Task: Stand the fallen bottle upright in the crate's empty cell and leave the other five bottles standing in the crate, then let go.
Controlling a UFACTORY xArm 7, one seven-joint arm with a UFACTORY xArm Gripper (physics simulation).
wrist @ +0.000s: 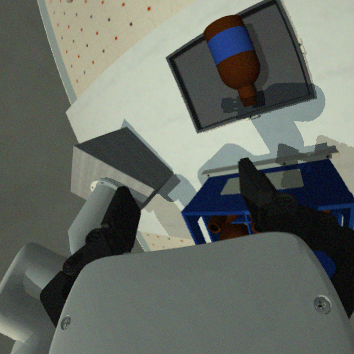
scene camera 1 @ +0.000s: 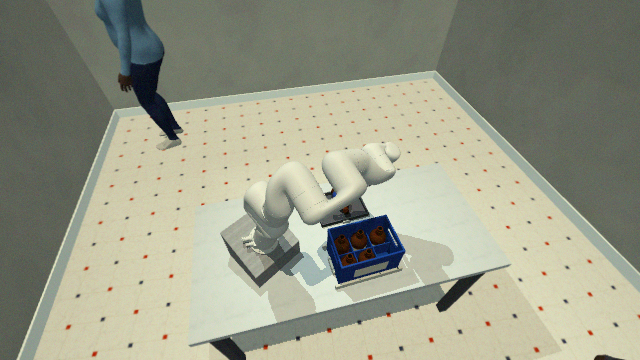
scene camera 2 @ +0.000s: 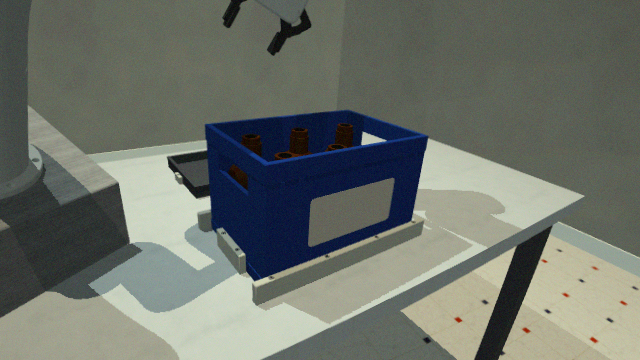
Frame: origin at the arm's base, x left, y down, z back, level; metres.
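Seen in the pictures: gripper, between the fingertips: point(wrist: 184, 187) point(scene camera 2: 248, 40); arm's base, origin of its link: point(wrist: 109, 192) point(scene camera 1: 263, 239).
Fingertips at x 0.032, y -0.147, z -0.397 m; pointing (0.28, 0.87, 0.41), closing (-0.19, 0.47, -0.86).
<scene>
Offsets run from my fingertips to a thing's middle. "spot": to the spot under its first point. Level surfaces: height alone.
The fallen brown bottle @[dx +0.106, dy +0.246, dz -0.036 m] point(scene camera 1: 345, 210) point(wrist: 231, 52) with a blue label lies on its side in the dark tray @[dx +0.105, dy +0.276, dz -0.022 m] point(scene camera 2: 200, 191) point(wrist: 195, 80). Its neck points toward the tray side nearer the crate. The blue crate @[dx -0.201, dy +0.201, dz +0.001 m] point(scene camera 1: 395, 261) point(scene camera 2: 280, 215) point(wrist: 320, 185) stands on the table, with several brown bottles @[dx -0.154, dy +0.203, dz -0.001 m] point(scene camera 1: 359, 240) point(scene camera 2: 299, 142) @[dx -0.241, dy +0.203, dz +0.089 m] point(wrist: 234, 230) upright in its cells. The empty cell @[spot: dx -0.212, dy +0.255, dz -0.116 m] point(scene camera 1: 385, 249) is at the front right in scene camera 1. My gripper point(scene camera 2: 250, 38) point(wrist: 184, 187) is open and empty, high above the table and apart from the bottle and crate. The arm hides it in scene camera 1.
Pale rails point(scene camera 1: 369, 278) point(scene camera 2: 340, 261) point(wrist: 310, 156) lie along the crate's base. The arm's block base point(scene camera 1: 260, 260) point(scene camera 2: 65, 235) point(wrist: 120, 155) stands on the table @[dy +0.289 m] point(scene camera 1: 450, 210) point(scene camera 2: 475, 170) beside the crate. A person point(scene camera 1: 145, 65) stands on the floor behind the table.
</scene>
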